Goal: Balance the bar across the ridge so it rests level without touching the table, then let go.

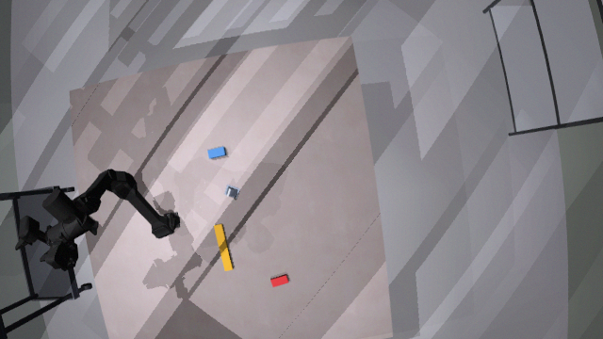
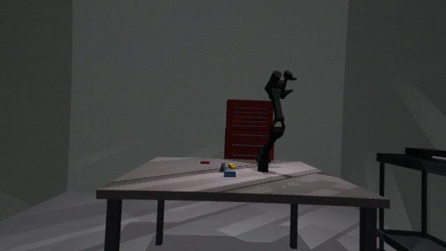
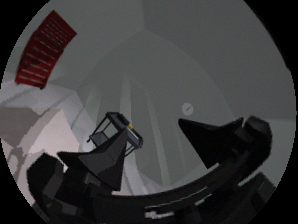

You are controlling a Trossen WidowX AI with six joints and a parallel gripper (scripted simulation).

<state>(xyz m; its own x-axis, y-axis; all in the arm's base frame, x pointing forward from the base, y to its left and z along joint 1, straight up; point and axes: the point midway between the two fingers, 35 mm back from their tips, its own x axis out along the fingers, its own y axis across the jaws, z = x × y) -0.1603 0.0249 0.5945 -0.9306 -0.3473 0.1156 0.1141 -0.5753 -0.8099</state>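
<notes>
My gripper tip is now 590 mm above the yellow bar, 400 mm short of it and 150 mm to the left of it. Also, from my gripper tip: red block 600 mm ahead, 590 mm below, 310 mm to the right; then blue block 580 mm below, 440 mm ahead, 230 mm to the left.
</notes>
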